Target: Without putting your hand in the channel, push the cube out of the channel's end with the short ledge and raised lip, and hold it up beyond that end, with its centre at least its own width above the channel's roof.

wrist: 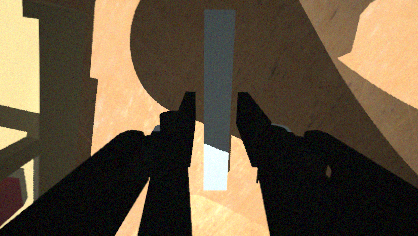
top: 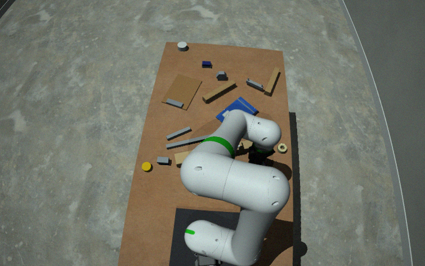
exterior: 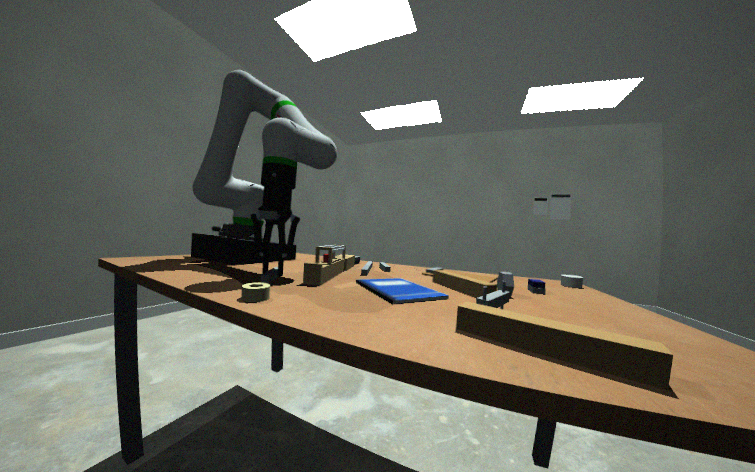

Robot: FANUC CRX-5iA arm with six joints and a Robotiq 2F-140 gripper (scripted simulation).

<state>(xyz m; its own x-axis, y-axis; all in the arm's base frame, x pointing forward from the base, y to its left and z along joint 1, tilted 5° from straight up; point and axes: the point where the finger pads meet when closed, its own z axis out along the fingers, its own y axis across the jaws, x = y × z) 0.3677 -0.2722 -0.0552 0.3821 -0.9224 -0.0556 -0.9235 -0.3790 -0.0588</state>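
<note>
Now: hand 30 mm above the short grey bar. Round my hand: red cube: 120 mm ahead, 100 mm to the left, 20 mm above; then wooden channel: 150 mm to the left, 110 mm ahead, 20 mm above; then tape roll: 180 mm to the right, 100 mm ahead, 20 mm below.
</note>
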